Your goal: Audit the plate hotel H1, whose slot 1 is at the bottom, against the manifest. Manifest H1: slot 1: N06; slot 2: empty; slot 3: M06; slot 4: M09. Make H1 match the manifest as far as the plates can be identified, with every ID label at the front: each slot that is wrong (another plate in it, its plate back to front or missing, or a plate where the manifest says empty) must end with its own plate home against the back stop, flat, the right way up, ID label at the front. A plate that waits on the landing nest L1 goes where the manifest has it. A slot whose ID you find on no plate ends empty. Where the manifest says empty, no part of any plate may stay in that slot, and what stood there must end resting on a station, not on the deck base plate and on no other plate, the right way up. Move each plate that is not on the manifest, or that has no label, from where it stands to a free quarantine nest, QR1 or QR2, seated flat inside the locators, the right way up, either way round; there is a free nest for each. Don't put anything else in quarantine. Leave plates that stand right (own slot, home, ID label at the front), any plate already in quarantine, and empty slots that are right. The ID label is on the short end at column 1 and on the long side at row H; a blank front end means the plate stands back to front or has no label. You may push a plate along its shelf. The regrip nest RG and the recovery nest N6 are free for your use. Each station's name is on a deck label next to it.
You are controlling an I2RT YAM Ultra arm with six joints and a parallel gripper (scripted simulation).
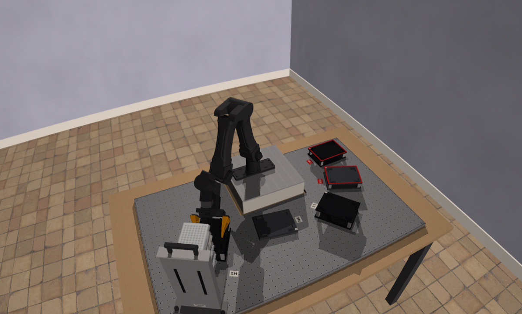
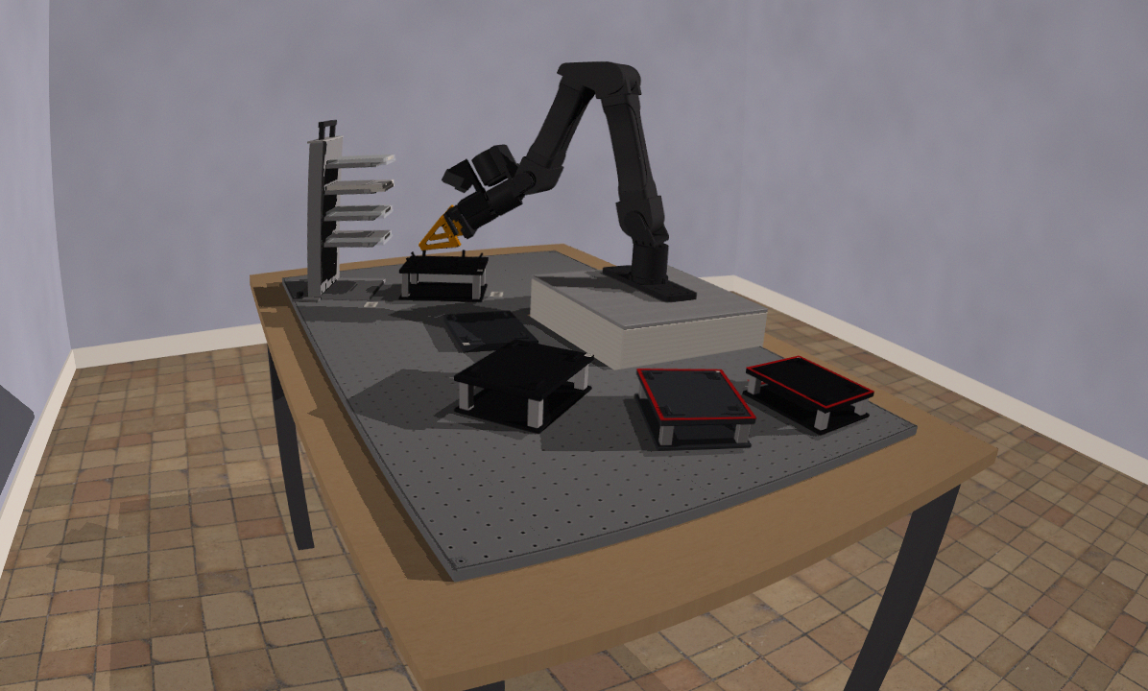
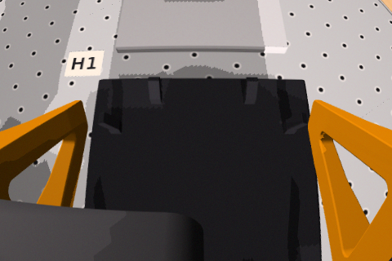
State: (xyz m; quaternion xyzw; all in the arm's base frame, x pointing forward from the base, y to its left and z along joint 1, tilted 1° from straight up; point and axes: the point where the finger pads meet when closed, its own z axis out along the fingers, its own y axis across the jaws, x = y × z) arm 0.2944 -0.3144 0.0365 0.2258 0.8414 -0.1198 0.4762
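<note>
The black regrip nest RG is 5 cm below my hand, 3 cm behind it and 2 cm to the left of it. Round my hand: flat recovery nest N6: 28 cm to the left, 10 cm below, 1 cm behind; then H1 deck label: 13 cm ahead, 10 cm below, 4 cm to the left; then plate hotel H1: 20 cm ahead, 11 cm to the right, 5 cm above.
</note>
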